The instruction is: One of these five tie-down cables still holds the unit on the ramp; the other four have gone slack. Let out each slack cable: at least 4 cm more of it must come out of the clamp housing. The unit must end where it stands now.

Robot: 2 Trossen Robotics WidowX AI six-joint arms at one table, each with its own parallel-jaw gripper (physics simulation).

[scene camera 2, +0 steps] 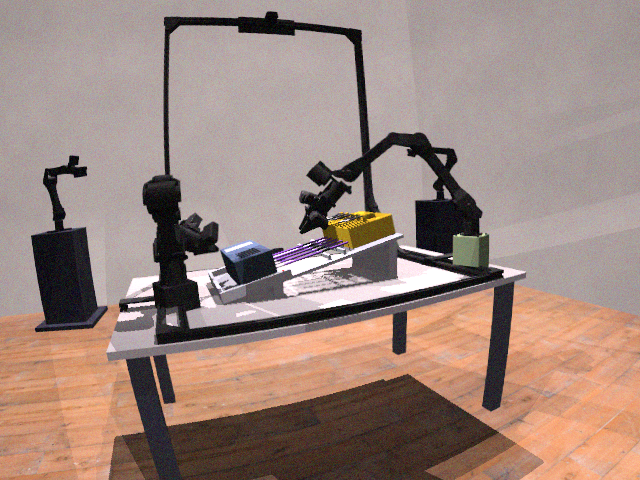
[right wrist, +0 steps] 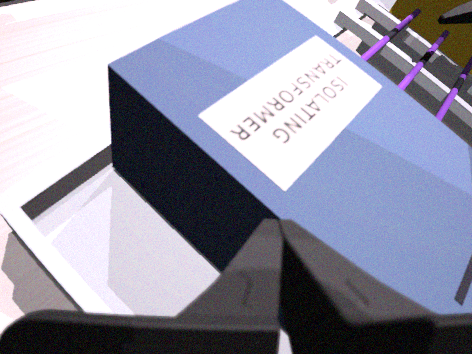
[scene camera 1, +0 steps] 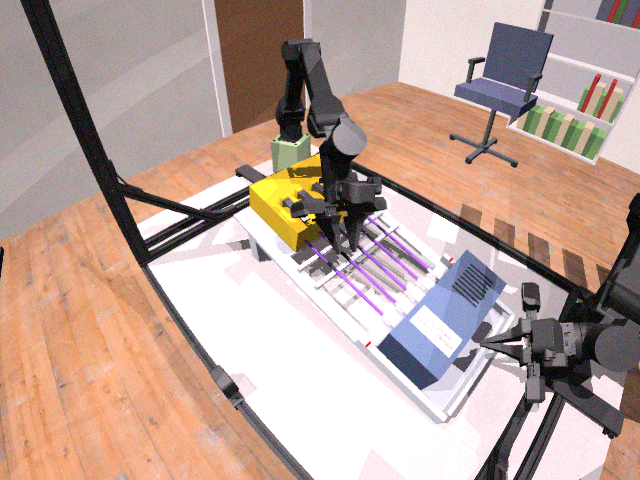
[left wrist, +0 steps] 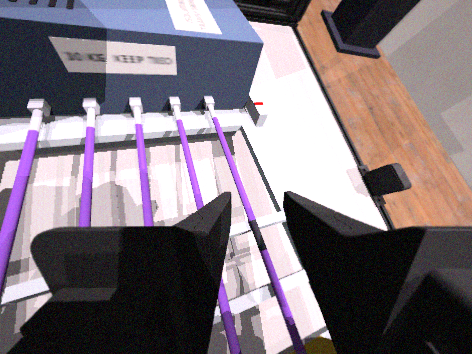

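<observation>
The blue unit [scene camera 1: 454,304] [scene camera 2: 248,263] [left wrist: 215,65] [right wrist: 175,90] sits on the low part of the ramp [scene camera 1: 336,317] [scene camera 2: 374,258]. Five purple cables run from it to the yellow clamp housing [scene camera 1: 273,217] [scene camera 2: 372,229]. All look nearly straight; I cannot tell which is taut. My left gripper [scene camera 1: 346,251] [left wrist: 257,198] is partly open and empty, above the cables just downhill of the housing. In the left wrist view the rightmost cable [left wrist: 231,162], with a black mark, passes between its fingertips, seemingly below them. My right gripper [scene camera 1: 481,344] [right wrist: 275,233] is shut and empty beside the unit's lower end.
White crossbars [left wrist: 255,295] lie under the cables near the housing. Dark levers [scene camera 1: 311,200] stand on the housing, close beside the left gripper. A raised rim [right wrist: 60,260] surrounds the ramp's lower end. A black frame [scene camera 2: 330,317] runs around the table [scene camera 2: 139,343].
</observation>
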